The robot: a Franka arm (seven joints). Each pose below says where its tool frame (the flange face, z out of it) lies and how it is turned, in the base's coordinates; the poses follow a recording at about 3 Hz.
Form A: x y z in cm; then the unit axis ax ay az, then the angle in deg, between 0 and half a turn.
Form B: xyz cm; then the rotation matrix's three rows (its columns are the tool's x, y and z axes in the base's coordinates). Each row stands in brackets. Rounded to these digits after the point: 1 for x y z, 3 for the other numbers.
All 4 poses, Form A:
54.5, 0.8, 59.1, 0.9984, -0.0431, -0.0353, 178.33
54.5, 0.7, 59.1, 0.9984, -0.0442, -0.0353, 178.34
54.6, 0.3, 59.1, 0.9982, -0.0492, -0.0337, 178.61
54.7, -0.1, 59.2, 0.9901, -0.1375, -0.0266, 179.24
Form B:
[54.5, 0.8, 59.1], [[0.994, -0.085, -0.072], [-0.087, -0.996, -0.026], [-0.069, 0.032, -0.997]]
[54.5, 0.7, 59.1], [[0.994, -0.087, -0.072], [-0.089, -0.996, -0.026], [-0.069, 0.032, -0.997]]
[54.6, 0.3, 59.1], [[0.993, -0.097, -0.068], [-0.099, -0.995, -0.021], [-0.066, 0.028, -0.997]]
[54.7, -0.1, 59.2], [[0.961, -0.272, -0.054], [-0.273, -0.962, -0.006], [-0.051, 0.020, -0.998]]

